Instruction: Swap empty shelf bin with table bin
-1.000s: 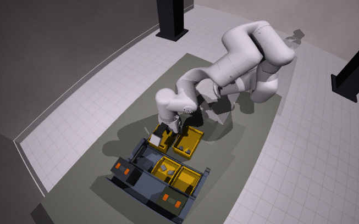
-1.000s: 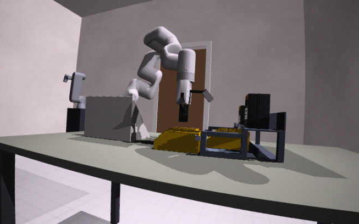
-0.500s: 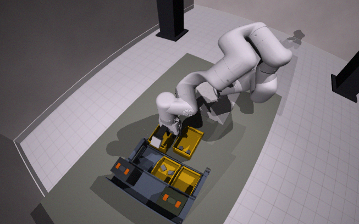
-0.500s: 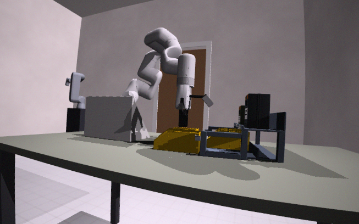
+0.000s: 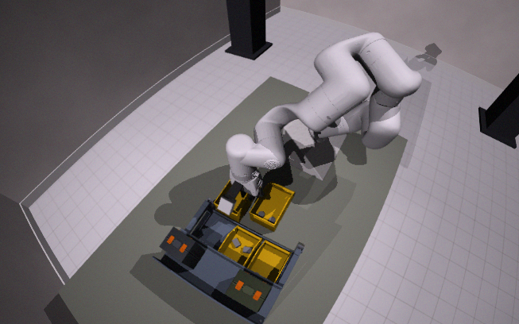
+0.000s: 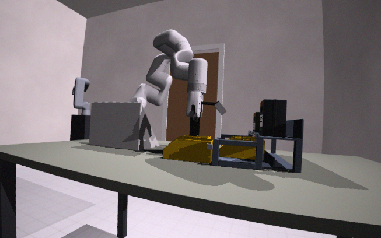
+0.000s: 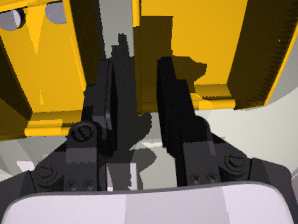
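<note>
The shelf's front bar lies 9 cm below my hand, 9 cm ahead of it and 7 cm to the left of it. The rest, counted from my hand: black box (28 cm ahead, 6 cm above, 4 cm to the right).
</note>
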